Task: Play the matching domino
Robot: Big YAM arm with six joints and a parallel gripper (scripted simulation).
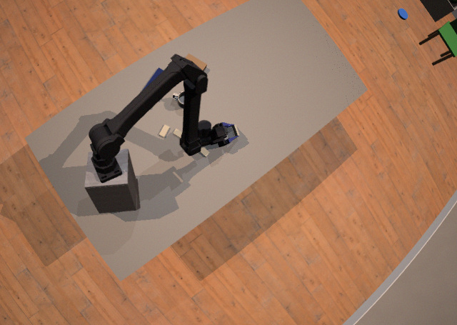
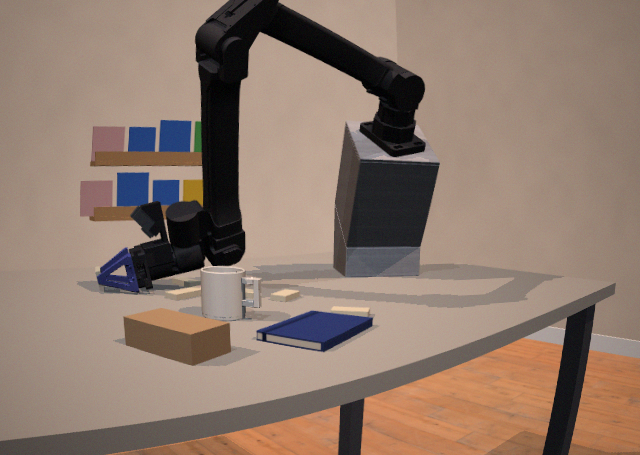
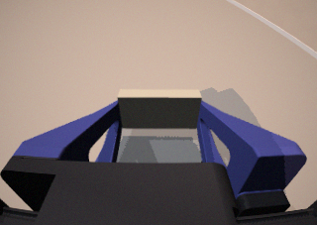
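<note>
The cream domino is right at my hand. Round my hand: blue book: 370 mm to the left, 240 mm behind, 20 mm below; then brown box: 380 mm to the left, 40 mm behind, 10 mm below; then white mug: 240 mm to the left, 160 mm behind, 10 mm above.
</note>
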